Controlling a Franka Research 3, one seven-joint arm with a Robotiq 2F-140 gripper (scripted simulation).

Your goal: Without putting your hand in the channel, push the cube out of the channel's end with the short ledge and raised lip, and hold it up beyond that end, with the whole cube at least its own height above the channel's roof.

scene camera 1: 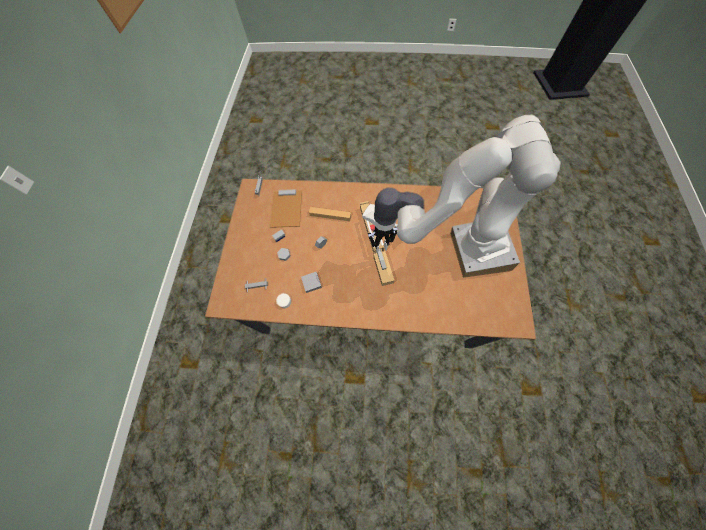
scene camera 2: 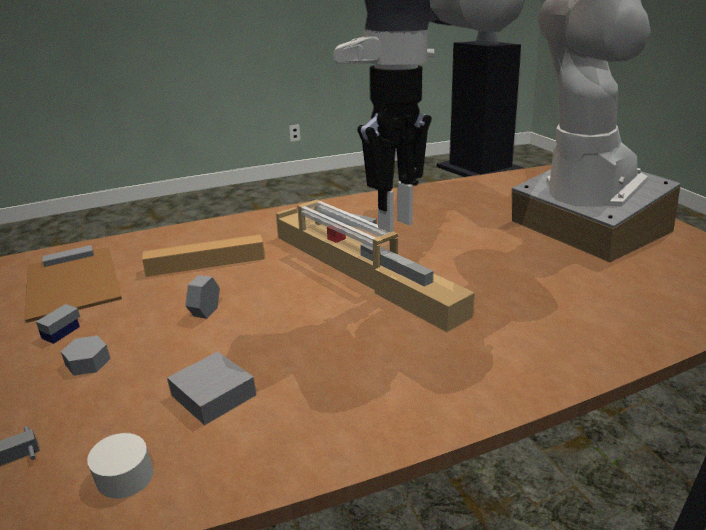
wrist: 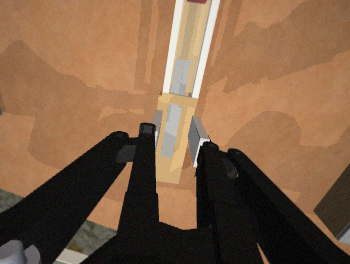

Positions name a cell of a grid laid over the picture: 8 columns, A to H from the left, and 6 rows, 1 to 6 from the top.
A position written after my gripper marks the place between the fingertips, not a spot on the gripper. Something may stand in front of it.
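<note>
A flat wooden board (scene camera 2: A4) is visible, and in scene camera 1 (scene camera 1: D3) as well; in the wrist view the board is out of frame. A wooden beam (scene camera 2: C3) is present, but in the wrist view it is out of frame. Also present: a grey-blue block (scene camera 2: A4), a grey box (scene camera 2: C5) and a wooden channel (scene camera 2: F4), the channel showing in the wrist view (wrist: D4) too. My gripper (scene camera 2: E3) is visible, likewise in the wrist view (wrist: E3).
</note>
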